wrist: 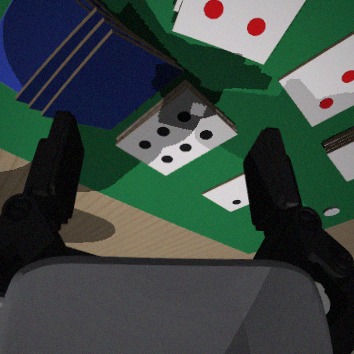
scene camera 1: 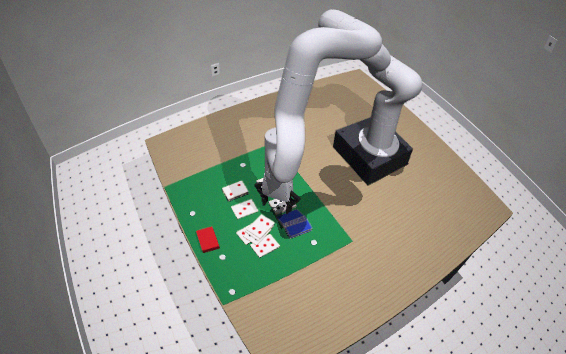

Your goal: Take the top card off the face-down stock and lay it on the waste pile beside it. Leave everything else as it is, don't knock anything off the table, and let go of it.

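The face-down stock (scene camera 1: pixel 296 223) (wrist: pixel 125 75) is a blue stack on the green mat (scene camera 1: pixel 190 185) (wrist: pixel 150 187). Several pale card edges show across its top, which looks stepped. Beside it lies a small face-up pile (scene camera 1: pixel 278 205) (wrist: pixel 185 140) whose top card has black pips. I cannot tell for sure which face-up pile is the waste. My gripper (scene camera 1: pixel 279 204) (wrist: pixel 168 137) is open wide with nothing between its fingers. In the wrist view the black-pip pile shows between the fingers, and the stock is above and beyond the left finger. The gripper's height above the cards is unclear.
Overlapping red-pip cards (scene camera 1: pixel 261 226) (wrist: pixel 235 30) lie near the stock. Further off are a red three-pip card (scene camera 1: pixel 244 209), a two-pip pile (scene camera 1: pixel 235 190), a red box (scene camera 1: pixel 207 239) and white discs, one (scene camera 1: pixel 313 242) near the stock. Another black-pip card (wrist: pixel 225 194) lies by the right finger.
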